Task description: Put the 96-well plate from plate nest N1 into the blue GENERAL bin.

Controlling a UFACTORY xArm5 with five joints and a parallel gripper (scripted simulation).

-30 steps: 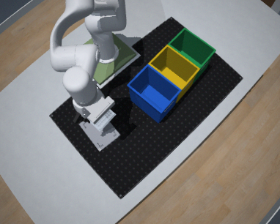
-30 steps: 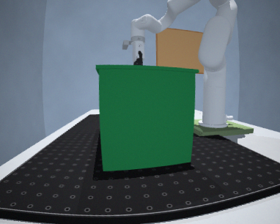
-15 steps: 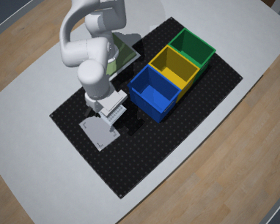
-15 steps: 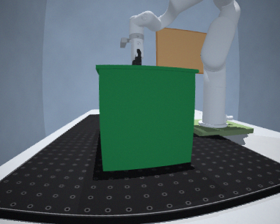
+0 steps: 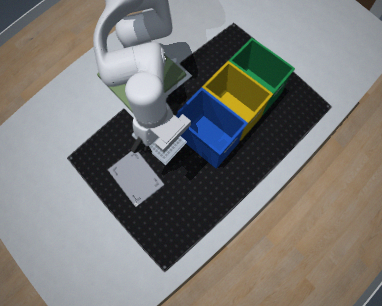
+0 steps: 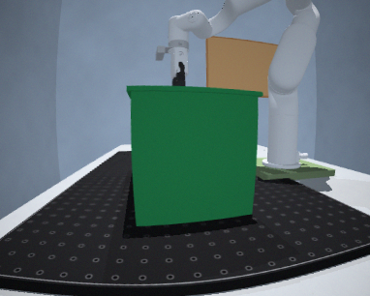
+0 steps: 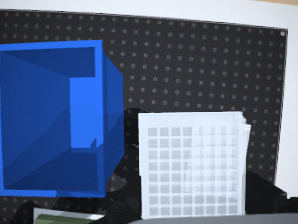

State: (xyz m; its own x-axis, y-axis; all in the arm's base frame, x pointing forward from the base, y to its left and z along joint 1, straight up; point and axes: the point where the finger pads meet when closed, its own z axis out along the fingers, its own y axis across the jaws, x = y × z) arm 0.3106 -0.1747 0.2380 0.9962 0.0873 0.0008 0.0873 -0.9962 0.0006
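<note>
Right now the blue bin is 160 mm to the left of my hand, 160 mm below it and 40 mm ahead of it. From my hand the other things lie so: yellow bin: 290 mm to the left, 160 mm below, 30 mm ahead; plate nest N1: 240 mm below, 110 mm to the right, 30 mm behind; 96-well plate: 10 mm below.
</note>
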